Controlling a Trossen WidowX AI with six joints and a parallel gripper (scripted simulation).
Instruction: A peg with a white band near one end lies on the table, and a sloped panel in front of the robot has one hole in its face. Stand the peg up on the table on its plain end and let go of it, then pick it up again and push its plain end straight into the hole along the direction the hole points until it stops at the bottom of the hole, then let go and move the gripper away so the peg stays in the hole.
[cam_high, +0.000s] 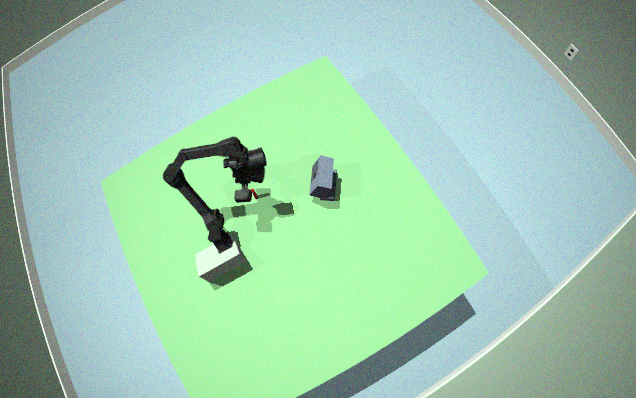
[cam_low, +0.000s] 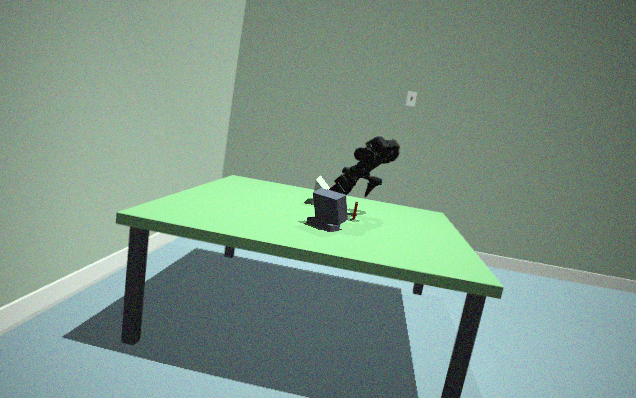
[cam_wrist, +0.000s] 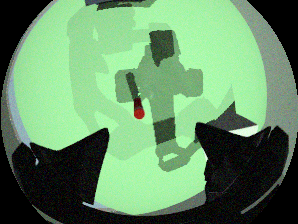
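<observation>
Right now the red peg is 10 mm ahead of my gripper tip, 10 mm to the left of it and 60 mm below it. Round my gripper tip: sloped grey panel (270 mm ahead, 80 mm to the right, 30 mm below); panel foot (290 mm ahead, 100 mm to the right, 100 mm below).
</observation>
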